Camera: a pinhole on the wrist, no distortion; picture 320 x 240 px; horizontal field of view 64.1 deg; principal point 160.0 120.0 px. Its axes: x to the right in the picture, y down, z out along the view. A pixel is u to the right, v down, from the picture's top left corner.
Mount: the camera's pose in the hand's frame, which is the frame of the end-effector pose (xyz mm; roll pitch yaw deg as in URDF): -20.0 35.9 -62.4 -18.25 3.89 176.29
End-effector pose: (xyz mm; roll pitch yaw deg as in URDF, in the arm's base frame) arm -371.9 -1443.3 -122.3 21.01 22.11 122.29
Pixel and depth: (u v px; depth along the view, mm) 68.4 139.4 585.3
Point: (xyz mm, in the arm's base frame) -210.7 -1017.9 185.4
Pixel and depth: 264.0 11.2 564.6
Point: -258.8 -1448.3 480.6
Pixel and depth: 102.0 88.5 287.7
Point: -336.7 -1306.7 56.8
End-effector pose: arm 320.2 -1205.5 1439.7 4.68 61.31 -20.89
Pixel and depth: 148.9 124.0 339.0
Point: 476.7 -1367.4 1590.3
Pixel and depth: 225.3 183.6 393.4
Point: 392.1 -1440.1 1701.5
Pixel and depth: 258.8 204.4 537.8
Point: 371.8 -1562.3 1854.5
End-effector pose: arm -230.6 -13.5 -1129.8 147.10 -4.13 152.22
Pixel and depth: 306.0 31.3 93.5
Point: -136.1 -4.0 -1140.6
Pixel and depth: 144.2 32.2 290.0
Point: -144.8 129.4 -1314.8
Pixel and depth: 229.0 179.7 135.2
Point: -173.2 -42.7 -1197.6
